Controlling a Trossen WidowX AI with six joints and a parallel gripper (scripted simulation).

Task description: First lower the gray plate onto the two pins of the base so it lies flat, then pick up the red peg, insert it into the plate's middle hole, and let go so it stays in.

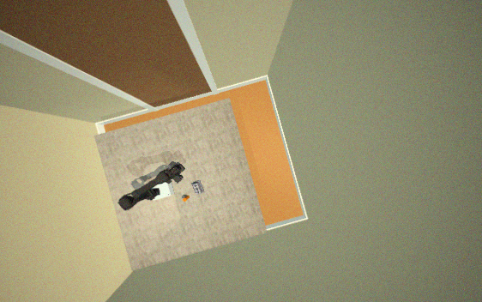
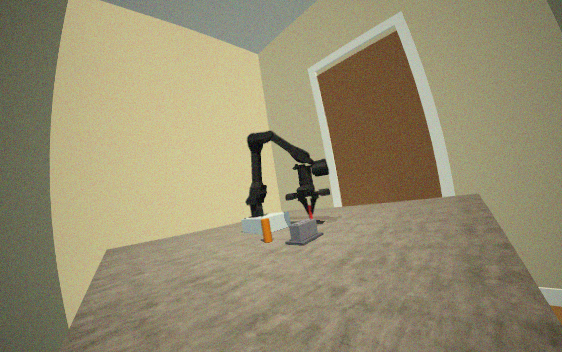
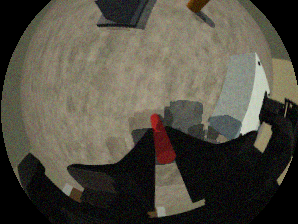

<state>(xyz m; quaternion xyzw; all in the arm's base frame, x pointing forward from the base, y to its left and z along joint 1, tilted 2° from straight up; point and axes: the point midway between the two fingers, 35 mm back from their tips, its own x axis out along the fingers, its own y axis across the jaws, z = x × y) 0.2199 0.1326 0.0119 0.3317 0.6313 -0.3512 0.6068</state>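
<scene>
My gripper tip is 140 mm short of the gray plate and 170 mm to the left of it. Also, from my gripper tip: flat base 130 mm ahead, 170 mm to the right, 40 mm below; then red peg right at my gripper tip; then orange cylinder 20 mm ahead, 240 mm to the right, 10 mm below.
</scene>
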